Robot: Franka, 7 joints.
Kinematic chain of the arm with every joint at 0, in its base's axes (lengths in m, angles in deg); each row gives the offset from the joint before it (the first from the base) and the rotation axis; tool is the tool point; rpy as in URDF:
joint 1: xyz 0 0 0.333 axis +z
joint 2: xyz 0 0 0 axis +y
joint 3: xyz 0 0 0.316 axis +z
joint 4: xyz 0.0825 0 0 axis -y
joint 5: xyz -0.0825 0 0.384 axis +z
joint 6: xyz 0 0 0 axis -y
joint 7: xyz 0.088 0 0 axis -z
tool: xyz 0 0 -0.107 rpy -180 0 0
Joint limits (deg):
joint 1: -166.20..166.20
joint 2: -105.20..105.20
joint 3: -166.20..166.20
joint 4: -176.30..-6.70
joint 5: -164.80..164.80
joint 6: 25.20..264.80
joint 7: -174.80..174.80
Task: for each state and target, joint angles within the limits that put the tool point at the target. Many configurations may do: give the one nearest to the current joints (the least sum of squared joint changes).
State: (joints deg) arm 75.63 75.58 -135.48 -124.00 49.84 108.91 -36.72
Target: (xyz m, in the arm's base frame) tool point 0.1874 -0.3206 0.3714
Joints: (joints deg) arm 54.45 57.65 -117.55 -151.45 49.70 108.61 -36.72
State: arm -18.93 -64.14 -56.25 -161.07 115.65 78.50 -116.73
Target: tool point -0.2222 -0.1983 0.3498
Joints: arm -69.54 -58.97 -100.45 -175.67 118.39 62.33 -116.73
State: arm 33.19 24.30 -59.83 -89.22 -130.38 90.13 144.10
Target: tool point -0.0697 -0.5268 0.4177
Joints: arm -7.13 17.55 -84.43 -133.45 -122.29 97.11 144.10
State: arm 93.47 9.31 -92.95 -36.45 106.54 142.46 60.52
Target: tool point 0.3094 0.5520 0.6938
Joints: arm 125.01 13.17 -69.85 -87.39 110.20 150.55 60.52
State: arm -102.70 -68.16 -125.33 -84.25 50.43 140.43 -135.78
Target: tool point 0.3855 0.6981 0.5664
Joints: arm -140.94 -47.03 -136.30 -53.79 49.88 148.07 -135.78
